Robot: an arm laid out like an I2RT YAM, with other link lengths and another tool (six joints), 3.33 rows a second.
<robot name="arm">
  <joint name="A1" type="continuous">
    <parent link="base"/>
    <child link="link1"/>
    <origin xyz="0 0 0.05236" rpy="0 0 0"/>
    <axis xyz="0 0 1"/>
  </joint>
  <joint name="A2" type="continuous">
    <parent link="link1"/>
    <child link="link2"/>
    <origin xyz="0.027 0.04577 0.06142" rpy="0 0 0"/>
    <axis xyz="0 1 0"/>
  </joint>
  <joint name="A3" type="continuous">
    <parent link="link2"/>
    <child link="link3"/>
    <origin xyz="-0.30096 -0.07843 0" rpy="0 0 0"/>
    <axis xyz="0 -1 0"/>
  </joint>
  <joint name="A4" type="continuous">
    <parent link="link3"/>
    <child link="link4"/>
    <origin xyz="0.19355 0.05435 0.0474" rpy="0 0 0"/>
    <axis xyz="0 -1 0"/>
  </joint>
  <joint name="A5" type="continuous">
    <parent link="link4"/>
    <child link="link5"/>
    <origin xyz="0.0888 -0.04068 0.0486" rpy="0 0 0"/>
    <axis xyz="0 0 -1"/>
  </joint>
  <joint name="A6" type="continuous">
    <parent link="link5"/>
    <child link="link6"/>
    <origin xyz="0.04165 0 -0.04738" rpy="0 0 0"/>
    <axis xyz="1 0 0"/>
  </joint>
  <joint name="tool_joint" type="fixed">
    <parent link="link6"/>
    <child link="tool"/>
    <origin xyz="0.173 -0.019 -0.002" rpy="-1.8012 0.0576 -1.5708"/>
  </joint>
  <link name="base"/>
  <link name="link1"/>
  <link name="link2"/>
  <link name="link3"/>
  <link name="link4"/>
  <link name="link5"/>
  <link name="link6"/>
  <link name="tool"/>
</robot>
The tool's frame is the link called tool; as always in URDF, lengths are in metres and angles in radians. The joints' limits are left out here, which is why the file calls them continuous.
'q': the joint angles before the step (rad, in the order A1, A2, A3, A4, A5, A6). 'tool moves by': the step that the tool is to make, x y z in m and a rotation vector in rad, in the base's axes. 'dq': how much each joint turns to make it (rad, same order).
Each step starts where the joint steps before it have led.
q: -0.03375, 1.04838, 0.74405, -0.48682, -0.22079, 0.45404
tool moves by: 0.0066, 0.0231, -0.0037, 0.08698, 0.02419, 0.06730
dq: 0.00180, 0.05807, 0.00556, 0.02903, -0.10746, 0.01320
